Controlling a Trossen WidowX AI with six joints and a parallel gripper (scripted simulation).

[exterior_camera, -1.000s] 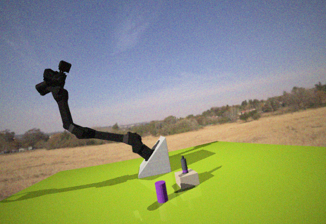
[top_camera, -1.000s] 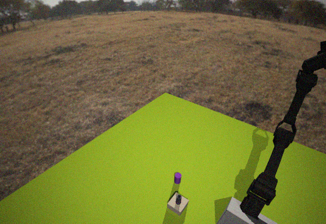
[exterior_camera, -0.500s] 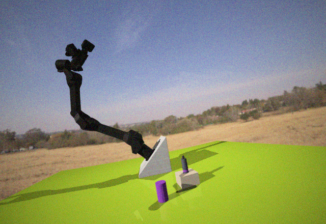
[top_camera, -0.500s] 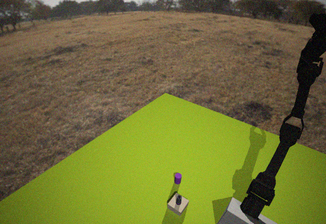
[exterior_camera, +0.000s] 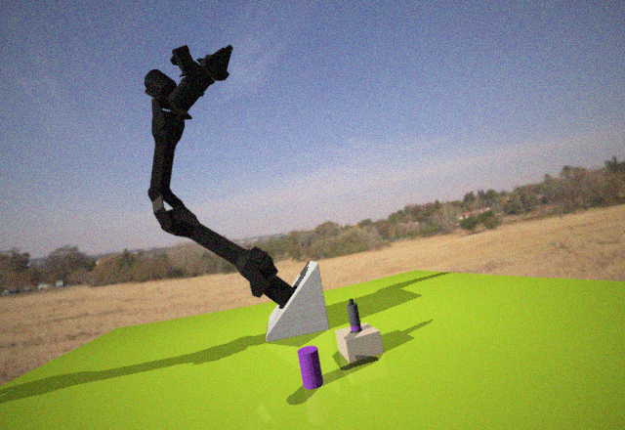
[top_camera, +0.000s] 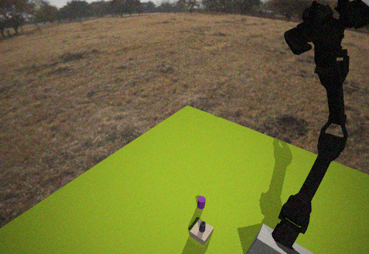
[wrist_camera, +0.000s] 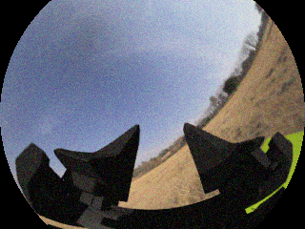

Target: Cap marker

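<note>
Right now the purple marker cap is 200 mm ahead of my gripper tip, 50 mm to the left of it and 710 mm below it. From my gripper tip the other things lie so: beige holder block: 140 mm ahead, 150 mm to the left, 710 mm below.
</note>
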